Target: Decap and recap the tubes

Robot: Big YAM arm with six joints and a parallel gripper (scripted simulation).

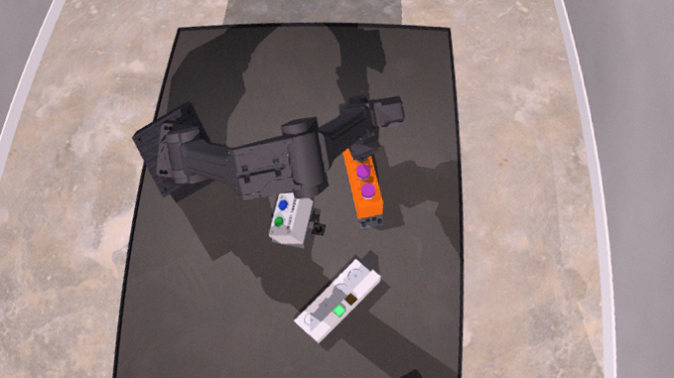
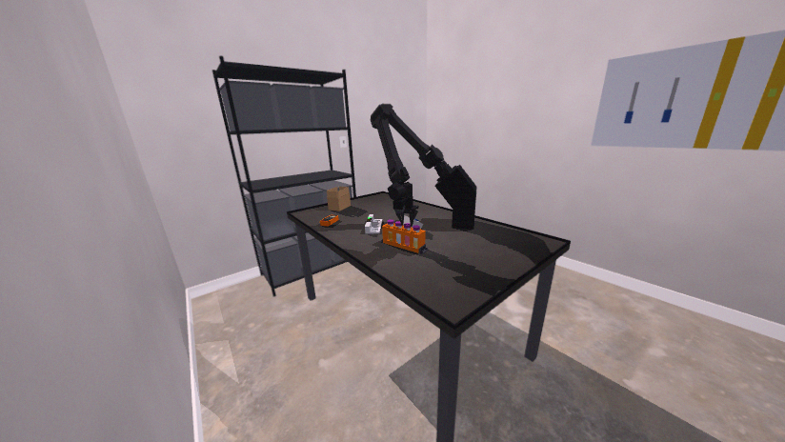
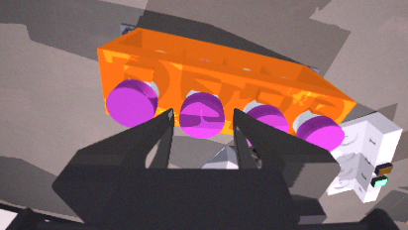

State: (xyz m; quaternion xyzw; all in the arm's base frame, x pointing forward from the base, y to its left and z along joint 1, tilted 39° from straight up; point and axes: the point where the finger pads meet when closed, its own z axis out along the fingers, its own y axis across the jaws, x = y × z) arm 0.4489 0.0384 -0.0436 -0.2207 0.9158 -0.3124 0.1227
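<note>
Now: hand 200 mm past the blue key, 110 mm to the left of it and 60 mm above it. The rest, counted from my hand: green key: 210 mm behind, 150 mm to the right, 60 mm below; then cap: 100 mm to the right, 10 mm below, 10 mm ahead; then key housing: 180 mm behind, 130 mm to the right, 70 mm below.
</note>
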